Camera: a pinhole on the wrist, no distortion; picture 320 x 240 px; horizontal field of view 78.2 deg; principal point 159.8 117.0 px. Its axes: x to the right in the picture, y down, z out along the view. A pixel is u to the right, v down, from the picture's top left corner.
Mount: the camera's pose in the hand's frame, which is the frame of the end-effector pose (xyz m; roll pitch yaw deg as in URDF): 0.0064 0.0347 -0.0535 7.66 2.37 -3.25
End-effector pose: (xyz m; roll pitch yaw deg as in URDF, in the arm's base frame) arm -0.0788 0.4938 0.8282 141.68 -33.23 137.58
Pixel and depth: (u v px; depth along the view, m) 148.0 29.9 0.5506
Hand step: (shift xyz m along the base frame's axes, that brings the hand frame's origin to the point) -0.1568 0.2338 -0.4597
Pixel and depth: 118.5 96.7 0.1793
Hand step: 0.0242 0.0752 -0.0982
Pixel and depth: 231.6 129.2 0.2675
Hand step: -0.0418 0.2241 -0.0704
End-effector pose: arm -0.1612 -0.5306 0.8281 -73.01 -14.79 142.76
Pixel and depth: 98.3 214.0 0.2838
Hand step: -0.1323 -0.2507 -0.0748
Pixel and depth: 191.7 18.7 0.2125
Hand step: -0.0677 -0.0813 0.1438
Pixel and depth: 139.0 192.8 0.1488
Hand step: -0.0792 -0.0889 -0.0380
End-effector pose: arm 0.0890 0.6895 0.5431 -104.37 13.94 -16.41
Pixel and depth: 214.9 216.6 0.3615
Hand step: 0.1446 0.2436 -0.2610
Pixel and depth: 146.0 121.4 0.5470
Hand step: 0.1017 0.4727 -0.0917
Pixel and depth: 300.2 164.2 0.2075
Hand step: 0.1717 0.0911 -0.1208
